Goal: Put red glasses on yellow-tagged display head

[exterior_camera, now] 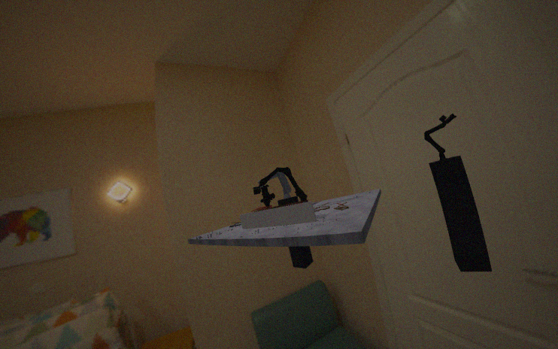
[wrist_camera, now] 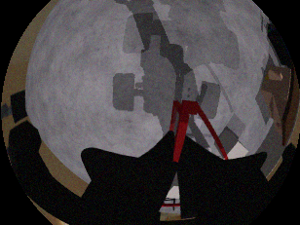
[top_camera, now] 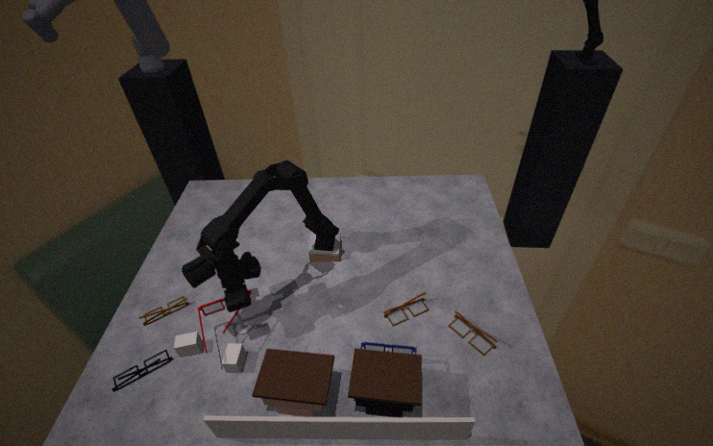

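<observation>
Right now my gripper tip is 6 cm above the grey peg and 4 cm short of it. Also, from my gripper tip: white board (33 cm to the left, 32 cm ahead, 3 cm below).
</observation>
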